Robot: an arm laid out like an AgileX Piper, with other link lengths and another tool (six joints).
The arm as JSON. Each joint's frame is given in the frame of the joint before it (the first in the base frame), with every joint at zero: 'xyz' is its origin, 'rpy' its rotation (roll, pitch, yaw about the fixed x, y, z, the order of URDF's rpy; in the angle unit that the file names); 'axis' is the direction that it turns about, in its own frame. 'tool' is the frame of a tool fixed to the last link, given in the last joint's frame.
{
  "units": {
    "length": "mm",
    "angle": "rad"
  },
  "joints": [
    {
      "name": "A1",
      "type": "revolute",
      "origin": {
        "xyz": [
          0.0,
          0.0,
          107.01
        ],
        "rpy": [
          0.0,
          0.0,
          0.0
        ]
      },
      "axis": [
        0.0,
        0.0,
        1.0
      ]
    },
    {
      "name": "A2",
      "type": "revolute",
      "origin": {
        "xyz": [
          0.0,
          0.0,
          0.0
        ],
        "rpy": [
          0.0,
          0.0,
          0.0
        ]
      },
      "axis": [
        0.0,
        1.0,
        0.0
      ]
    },
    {
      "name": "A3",
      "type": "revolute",
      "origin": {
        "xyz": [
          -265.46,
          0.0,
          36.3
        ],
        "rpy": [
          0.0,
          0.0,
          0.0
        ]
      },
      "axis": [
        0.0,
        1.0,
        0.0
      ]
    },
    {
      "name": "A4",
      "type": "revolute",
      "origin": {
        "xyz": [
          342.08,
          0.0,
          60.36
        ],
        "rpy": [
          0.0,
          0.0,
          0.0
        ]
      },
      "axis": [
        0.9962,
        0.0,
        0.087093
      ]
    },
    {
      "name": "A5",
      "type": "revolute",
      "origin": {
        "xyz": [
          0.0,
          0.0,
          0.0
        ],
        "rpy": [
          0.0,
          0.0,
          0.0
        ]
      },
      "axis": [
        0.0,
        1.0,
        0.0
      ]
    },
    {
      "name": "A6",
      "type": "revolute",
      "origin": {
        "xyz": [
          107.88,
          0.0,
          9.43
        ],
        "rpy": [
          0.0,
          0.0,
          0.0
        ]
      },
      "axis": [
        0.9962,
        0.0,
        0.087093
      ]
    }
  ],
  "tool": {
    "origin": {
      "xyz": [
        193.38,
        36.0,
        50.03
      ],
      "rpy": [
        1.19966,
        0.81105,
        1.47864
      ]
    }
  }
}
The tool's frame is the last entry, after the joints.
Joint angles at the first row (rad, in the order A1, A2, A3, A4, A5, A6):
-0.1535, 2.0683, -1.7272, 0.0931, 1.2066, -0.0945
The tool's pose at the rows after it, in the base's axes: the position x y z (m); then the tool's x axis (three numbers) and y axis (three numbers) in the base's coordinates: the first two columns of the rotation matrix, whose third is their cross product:
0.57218, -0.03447, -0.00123, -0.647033, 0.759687, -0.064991, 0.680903, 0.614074, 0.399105
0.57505, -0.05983, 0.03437, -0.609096, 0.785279, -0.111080, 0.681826, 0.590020, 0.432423
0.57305, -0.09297, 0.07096, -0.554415, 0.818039, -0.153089, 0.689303, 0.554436, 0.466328
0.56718, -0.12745, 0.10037, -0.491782, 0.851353, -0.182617, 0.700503, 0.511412, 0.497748
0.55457, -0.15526, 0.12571, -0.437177, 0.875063, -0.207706, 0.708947, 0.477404, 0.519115
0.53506, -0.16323, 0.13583, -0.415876, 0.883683, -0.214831, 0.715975, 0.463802, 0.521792
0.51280, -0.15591, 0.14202, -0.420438, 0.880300, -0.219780, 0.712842, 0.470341, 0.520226
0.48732, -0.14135, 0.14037, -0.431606, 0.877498, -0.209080, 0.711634, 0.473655, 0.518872
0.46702, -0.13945, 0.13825, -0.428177, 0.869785, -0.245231, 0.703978, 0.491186, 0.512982
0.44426, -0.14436, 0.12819, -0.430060, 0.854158, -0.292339, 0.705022, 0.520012, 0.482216
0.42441, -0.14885, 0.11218, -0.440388, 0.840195, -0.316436, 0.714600, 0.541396, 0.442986
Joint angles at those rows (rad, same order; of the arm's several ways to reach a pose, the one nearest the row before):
-0.1728, 2.0166, -1.7272, 0.0931, 1.2133, -0.0945
-0.2154, 1.9540, -1.7272, 0.0931, 1.2156, -0.0945
-0.2741, 1.8912, -1.7288, 0.0972, 1.2213, -0.0945
-0.3390, 1.8409, -1.7288, 0.1074, 1.2236, -0.0945
-0.3943, 1.7822, -1.7114, 0.1119, 1.2274, -0.0944
-0.4213, 1.7109, -1.6496, 0.1119, 1.2291, -0.0990
-0.4265, 1.6200, -1.5601, 0.1119, 1.2286, -0.1106
-0.4265, 1.5216, -1.4497, 0.1207, 1.2283, -0.1221
-0.4265, 1.4201, -1.3333, 0.0976, 1.1860, -0.1272
-0.4265, 1.3277, -1.2169, 0.0466, 1.1417, -0.1313
-0.4265, 1.2707, -1.1282, 0.0000, 1.1156, -0.1337

